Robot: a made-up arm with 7 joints.
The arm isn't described. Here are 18 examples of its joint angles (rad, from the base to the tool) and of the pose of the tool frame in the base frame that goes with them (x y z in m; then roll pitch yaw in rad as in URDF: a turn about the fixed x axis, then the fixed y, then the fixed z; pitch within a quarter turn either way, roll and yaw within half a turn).
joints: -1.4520 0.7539 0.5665 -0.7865 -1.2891 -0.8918 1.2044
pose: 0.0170 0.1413 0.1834 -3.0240 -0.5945 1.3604
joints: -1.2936 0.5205 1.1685 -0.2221 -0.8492 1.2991 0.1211
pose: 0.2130 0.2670 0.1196 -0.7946 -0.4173 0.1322
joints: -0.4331 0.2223 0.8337 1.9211 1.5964 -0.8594 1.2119
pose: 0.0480 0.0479 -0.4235 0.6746 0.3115 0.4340
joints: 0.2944 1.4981 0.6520 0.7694 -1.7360 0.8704 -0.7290
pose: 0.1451 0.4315 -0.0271 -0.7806 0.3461 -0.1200
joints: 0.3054 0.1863 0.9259 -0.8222 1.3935 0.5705 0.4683
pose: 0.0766 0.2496 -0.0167 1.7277 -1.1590 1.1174
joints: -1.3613 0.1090 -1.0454 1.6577 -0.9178 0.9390 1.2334
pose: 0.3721 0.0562 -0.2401 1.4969 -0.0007 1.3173
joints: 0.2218 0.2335 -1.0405 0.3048 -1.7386 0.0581 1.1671
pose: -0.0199 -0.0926 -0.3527 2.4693 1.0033 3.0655
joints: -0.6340 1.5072 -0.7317 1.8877 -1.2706 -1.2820 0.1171
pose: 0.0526 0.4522 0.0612 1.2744 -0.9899 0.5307
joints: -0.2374 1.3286 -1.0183 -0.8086 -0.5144 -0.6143 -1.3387
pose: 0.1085 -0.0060 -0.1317 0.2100 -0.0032 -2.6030
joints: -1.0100 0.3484 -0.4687 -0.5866 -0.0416 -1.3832 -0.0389
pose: 0.1394 -0.0424 0.0669 2.4266 -0.4775 3.0817
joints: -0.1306 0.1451 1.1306 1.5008 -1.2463 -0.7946 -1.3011
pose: -0.0768 0.1657 -0.4203 -0.5691 0.0679 0.9740
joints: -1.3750 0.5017 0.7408 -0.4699 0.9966 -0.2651 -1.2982
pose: 0.1373 0.1710 0.2115 1.6031 -0.5185 -0.1234
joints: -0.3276 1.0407 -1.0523 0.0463 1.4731 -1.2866 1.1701
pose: 0.0972 0.1008 -0.2968 0.9256 -0.2415 -1.8524
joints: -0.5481 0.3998 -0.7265 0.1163 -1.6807 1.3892 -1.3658
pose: 0.1964 -0.0660 -0.2288 -1.7101 -0.9644 -2.0410
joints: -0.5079 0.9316 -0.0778 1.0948 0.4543 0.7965 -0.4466
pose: 0.1901 0.3903 -0.2172 1.9791 0.7512 1.7768
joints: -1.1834 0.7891 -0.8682 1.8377 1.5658 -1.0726 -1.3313
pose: 0.2617 0.3193 -0.2021 -1.6708 0.2425 2.4866
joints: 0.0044 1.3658 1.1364 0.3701 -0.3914 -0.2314 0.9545
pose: 0.1443 0.3778 0.1513 -0.6651 -0.8850 2.1666
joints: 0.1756 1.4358 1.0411 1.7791 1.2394 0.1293 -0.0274
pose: -0.1022 0.4826 -0.0716 2.2412 0.1687 1.9662
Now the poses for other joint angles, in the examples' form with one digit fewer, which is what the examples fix.
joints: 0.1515 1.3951 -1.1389 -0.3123 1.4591 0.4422 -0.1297
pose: 0.028 0.133 -0.279 2.399 1.050 -0.395
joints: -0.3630 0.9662 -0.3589 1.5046 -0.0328 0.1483 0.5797
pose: 0.072 0.423 -0.256 1.786 0.027 1.359
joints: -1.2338 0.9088 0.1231 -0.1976 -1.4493 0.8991 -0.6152
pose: 0.273 0.075 0.167 0.080 -0.204 -1.439
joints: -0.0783 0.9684 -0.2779 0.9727 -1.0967 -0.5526 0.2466
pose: 0.125 0.374 -0.260 0.402 0.153 0.901
